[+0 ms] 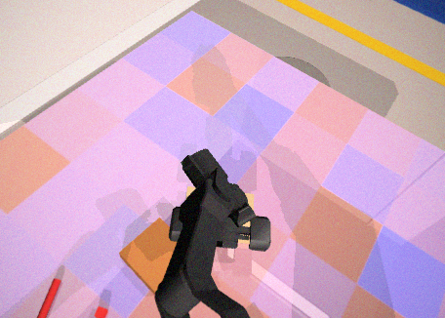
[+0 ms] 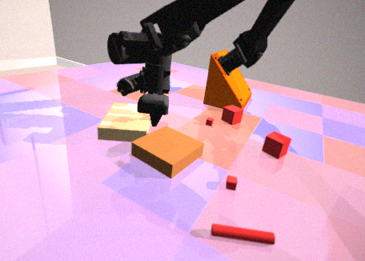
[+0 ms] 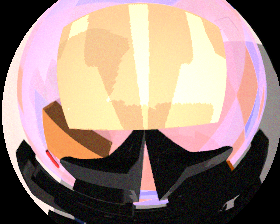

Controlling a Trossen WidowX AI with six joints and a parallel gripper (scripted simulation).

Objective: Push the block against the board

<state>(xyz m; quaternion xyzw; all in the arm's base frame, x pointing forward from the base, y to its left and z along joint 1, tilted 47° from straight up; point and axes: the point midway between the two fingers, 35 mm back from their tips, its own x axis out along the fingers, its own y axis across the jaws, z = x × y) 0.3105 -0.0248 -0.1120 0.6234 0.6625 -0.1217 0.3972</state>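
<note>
Now: the cream board 60 mm to the right of my gripper tip, 20 mm ahead of it and 10 mm above it. From my gripper tip the other things lie so: red rod: 240 mm to the left, 220 mm ahead; then orange square block: 90 mm ahead, 80 mm to the left, 10 mm above.
</note>
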